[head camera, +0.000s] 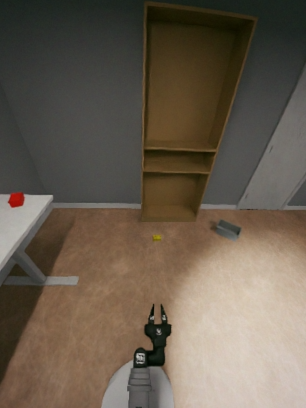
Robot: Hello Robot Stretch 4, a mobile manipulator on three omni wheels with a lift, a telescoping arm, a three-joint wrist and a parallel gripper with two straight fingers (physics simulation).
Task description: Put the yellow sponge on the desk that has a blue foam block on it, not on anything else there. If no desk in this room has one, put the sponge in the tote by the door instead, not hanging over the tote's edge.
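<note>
A small yellow sponge (157,238) lies on the floor in front of the bookshelf. A grey tote (228,230) stands on the floor to the right, near the door. Part of a white desk (24,220) shows at the left edge, with a red block (16,199) on it. A blue foam block does not show in this view. My gripper (157,306) is open and empty, in the lower middle of the view, well short of the sponge.
A tall brown bookshelf (144,110) stands against the grey wall behind the sponge. A light grey door (272,145) is at the right. The desk's leg and foot (60,280) reach onto the floor at the left.
</note>
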